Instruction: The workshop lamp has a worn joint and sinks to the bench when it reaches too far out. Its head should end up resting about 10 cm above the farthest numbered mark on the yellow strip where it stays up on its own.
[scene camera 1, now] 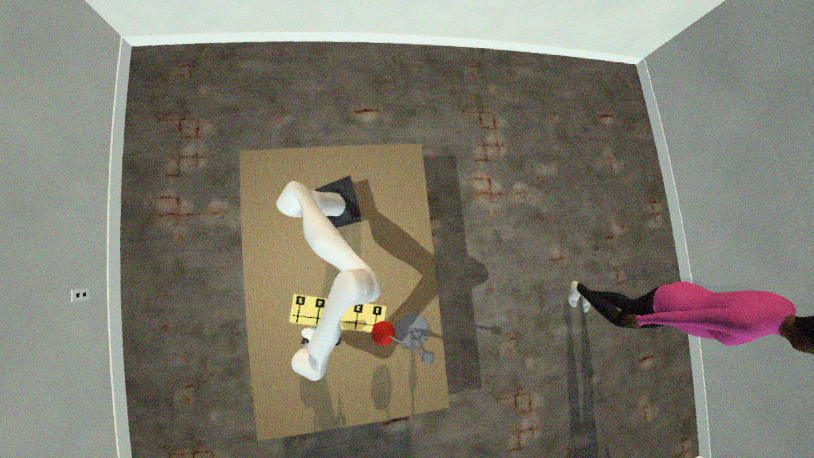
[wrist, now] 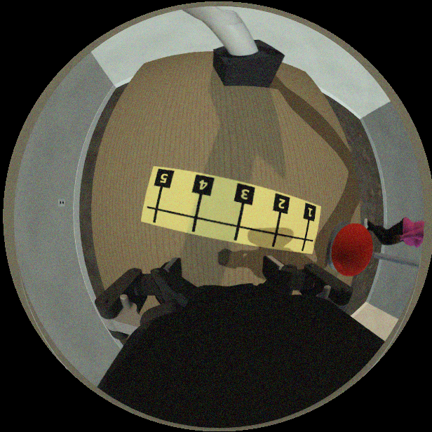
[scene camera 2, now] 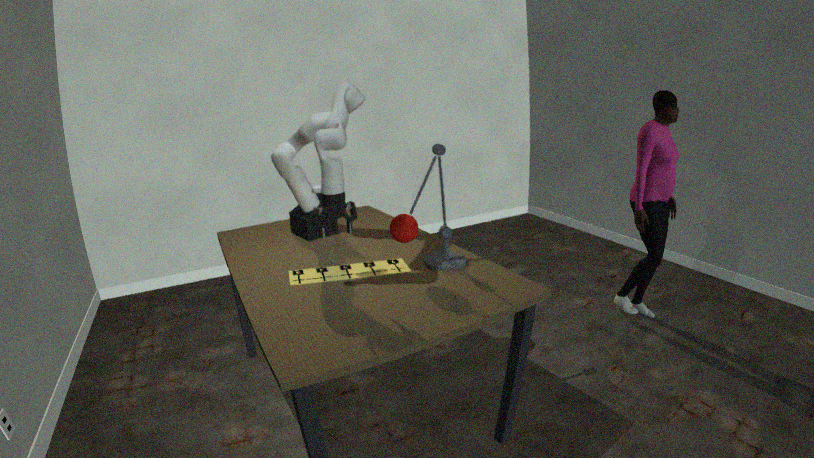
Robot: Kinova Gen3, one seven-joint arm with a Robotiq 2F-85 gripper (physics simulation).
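Frame: origin at the arm's base, x ahead, y left, z up, level; centimetres.
Where they show: gripper, fingertip midpoint: (scene camera 2: 336, 235); arm's base, origin of the base link: (scene camera 1: 335, 205) (scene camera 2: 311, 206).
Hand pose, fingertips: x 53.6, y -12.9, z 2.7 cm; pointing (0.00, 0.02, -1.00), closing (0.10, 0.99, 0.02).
Observation:
Each offset is from my fingertips to the top centre of the thing. "spot": to the spot under its first point. Level surfaces: height alone.
The grey lamp stands on its round base {spot: dy +42.3, dx +7.3, dz -14.8 cm} (scene camera 1: 418, 325) (scene camera 2: 446, 262), right of the yellow strip (scene camera 1: 367, 317) (scene camera 2: 335, 277) (wrist: 220, 202). Its two thin rods meet at a raised joint {spot: dy +35.3, dx +9.1, dz +26.0 cm} (scene camera 2: 438, 149). The red ball-shaped lamp head {spot: dy +24.1, dx +2.7, dz +3.6 cm} (scene camera 1: 383, 333) (scene camera 2: 403, 228) (wrist: 352, 249) hangs in the air near the strip's mark 1 end. The strip's marks 1 to 5 show in the wrist view, with 5 farthest from the lamp. My gripper (scene camera 2: 336, 232) (wrist: 222, 266) is open and empty above the table, to the left of the head and apart from it. In scene camera 1 the arm partly hides the gripper and strip.
The table {dz -16.1 cm} (scene camera 1: 278, 404) (scene camera 2: 273, 347) bears the lamp, the strip and my arm's dark base block (scene camera 1: 354, 211) (scene camera 2: 306, 224) (wrist: 247, 70). My white arm (scene camera 1: 330, 244) (scene camera 2: 293, 176) bends over the table. A person in pink (scene camera 1: 722, 313) (scene camera 2: 657, 153) (wrist: 412, 232) stands on the floor to the right.

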